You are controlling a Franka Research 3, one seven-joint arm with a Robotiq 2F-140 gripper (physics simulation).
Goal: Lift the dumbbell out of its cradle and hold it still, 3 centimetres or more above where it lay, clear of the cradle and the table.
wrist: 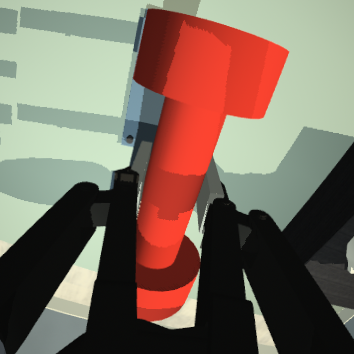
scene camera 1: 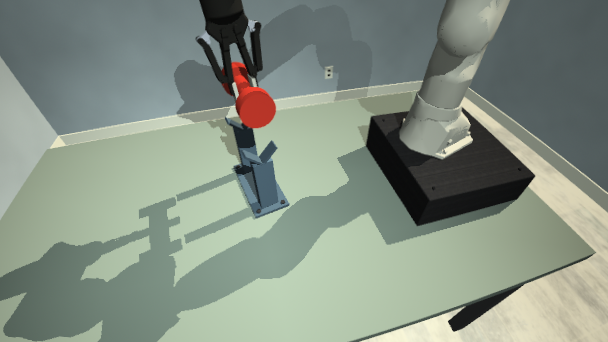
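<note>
The red dumbbell (scene camera 1: 256, 107) (wrist: 187, 135) hangs in the air above the blue-grey cradle (scene camera 1: 265, 185) (wrist: 135, 107), with a visible gap between its near head and the cradle's near V-shaped arms. The cradle stands on the green table (scene camera 1: 310, 250), its base plate flat; in the wrist view it is mostly hidden under the dumbbell. My gripper (scene camera 1: 245, 85) (wrist: 173, 162) is shut on the dumbbell's handle, with one finger pad on each side of it. One dumbbell head is toward the scene camera; the far head is partly hidden behind the fingers.
The robot's pale arm base (scene camera 1: 435, 125) stands on a black block (scene camera 1: 475, 170) to the right of the cradle. A wall (scene camera 1: 125, 65) with a socket (scene camera 1: 328, 72) rises behind the table. Shadows of the arm, dumbbell and cradle fall across the tabletop.
</note>
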